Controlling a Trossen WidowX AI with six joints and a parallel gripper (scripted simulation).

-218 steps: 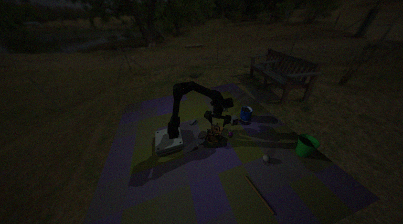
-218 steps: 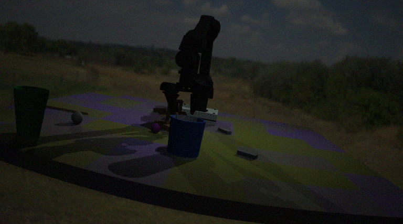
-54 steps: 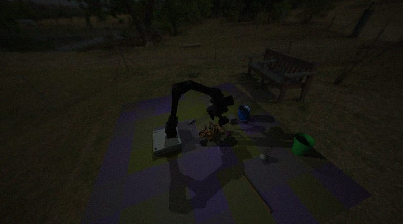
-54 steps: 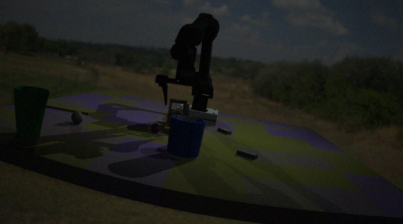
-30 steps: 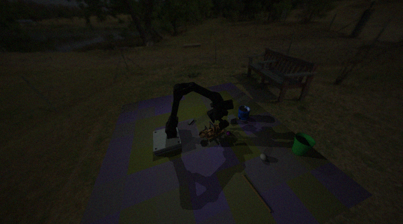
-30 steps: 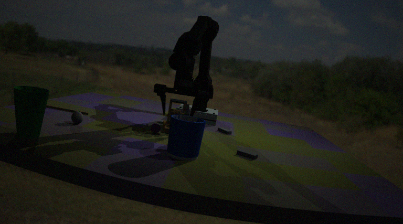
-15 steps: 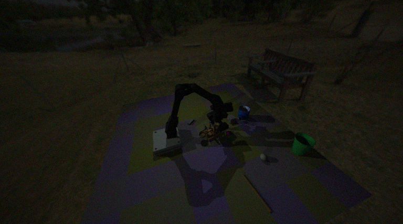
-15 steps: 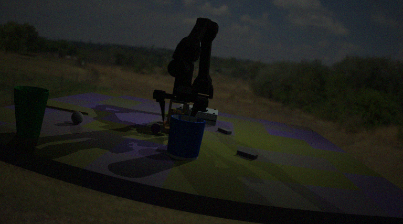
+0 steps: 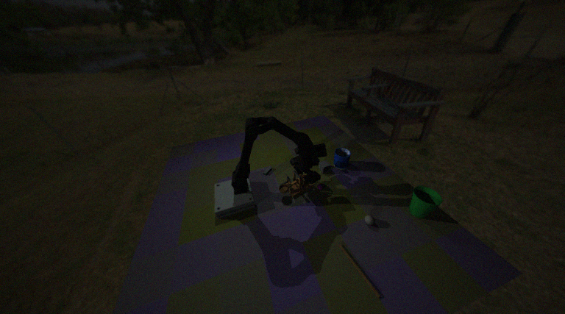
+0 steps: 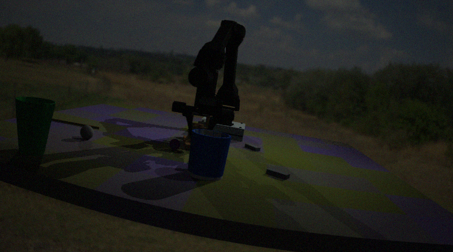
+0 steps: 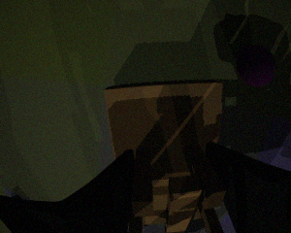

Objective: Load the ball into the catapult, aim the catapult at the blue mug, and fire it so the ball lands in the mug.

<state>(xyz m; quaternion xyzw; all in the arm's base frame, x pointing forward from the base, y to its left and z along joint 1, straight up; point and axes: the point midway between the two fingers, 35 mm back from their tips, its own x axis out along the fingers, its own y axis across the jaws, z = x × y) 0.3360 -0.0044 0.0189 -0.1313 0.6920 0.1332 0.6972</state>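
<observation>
Now: the purple ball 80 mm ahead of my gripper tip, 50 mm to the right of it and 20 mm below it. Also, from my gripper tip: wooden catapult: 70 mm behind, 20 mm above, 10 mm to the right; blue mug: 260 mm ahead, 100 mm to the left; grey block: 150 mm ahead, 80 mm to the left, 10 mm below.
</observation>
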